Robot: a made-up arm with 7 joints. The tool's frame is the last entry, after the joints.
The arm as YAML. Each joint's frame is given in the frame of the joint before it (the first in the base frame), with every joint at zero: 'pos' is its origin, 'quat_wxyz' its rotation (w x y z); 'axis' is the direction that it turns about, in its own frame. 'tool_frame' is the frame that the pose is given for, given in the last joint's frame.
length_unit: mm
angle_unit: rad
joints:
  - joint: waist
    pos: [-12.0, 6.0, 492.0]
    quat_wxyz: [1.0, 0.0, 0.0, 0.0]
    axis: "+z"
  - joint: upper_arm
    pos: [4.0, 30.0, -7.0]
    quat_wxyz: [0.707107, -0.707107, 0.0, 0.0]
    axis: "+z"
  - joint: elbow
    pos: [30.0, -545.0, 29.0]
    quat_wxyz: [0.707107, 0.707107, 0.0, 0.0]
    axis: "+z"
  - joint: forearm
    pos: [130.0, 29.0, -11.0]
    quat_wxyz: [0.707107, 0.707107, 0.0, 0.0]
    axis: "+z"
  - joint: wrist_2
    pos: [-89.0, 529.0, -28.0]
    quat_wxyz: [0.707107, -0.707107, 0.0, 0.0]
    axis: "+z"
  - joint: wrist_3
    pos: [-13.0, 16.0, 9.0]
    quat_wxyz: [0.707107, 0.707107, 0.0, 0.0]
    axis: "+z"
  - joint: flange
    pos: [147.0, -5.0, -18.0]
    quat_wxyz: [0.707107, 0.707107, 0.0, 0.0]
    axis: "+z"
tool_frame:
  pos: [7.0, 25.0, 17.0]
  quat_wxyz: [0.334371, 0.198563, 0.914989, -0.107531]
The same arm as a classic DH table. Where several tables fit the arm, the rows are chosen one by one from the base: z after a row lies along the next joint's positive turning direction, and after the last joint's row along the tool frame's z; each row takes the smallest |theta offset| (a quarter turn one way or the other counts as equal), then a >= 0, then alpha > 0; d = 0 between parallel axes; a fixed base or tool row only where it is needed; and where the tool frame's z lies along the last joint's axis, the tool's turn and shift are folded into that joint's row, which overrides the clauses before.
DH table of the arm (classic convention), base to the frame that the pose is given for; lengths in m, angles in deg. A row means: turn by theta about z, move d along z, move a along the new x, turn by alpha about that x. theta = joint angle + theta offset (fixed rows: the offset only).
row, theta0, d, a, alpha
base (fixed), -26.57, 0, -0.0134, 0
waist, 26.57, 0.485, 0.004, -90
upper_arm, 0, 0.059, 0.03, 90
elbow, 0, 0.534, 0.13, 90
forearm, 0, -0.057, -0.089, -90
wrist_2, 0, 0.538, -0.013, 90
wrist_3, 0, -0.034, 0.147, 90
flange, 59.93, 0.0146, 0.0251, 138.87
tool (fixed), -95.58, -0.0098, 0, 0

